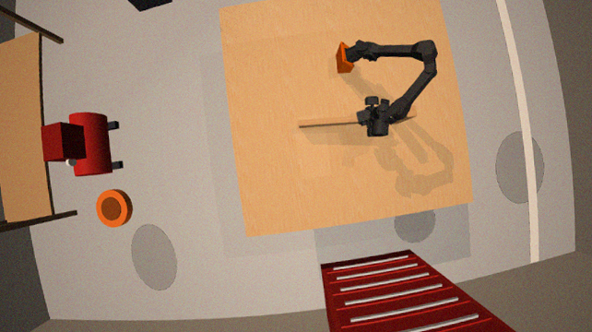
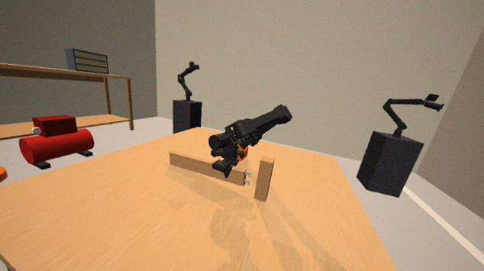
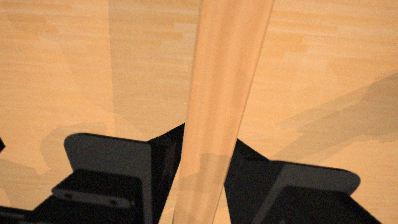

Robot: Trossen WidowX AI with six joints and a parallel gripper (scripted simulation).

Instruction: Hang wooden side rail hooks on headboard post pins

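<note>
Now: the headboard post 160 mm to the left of my gripper tip, 40 mm above it and 10 mm ahead of it.
</note>
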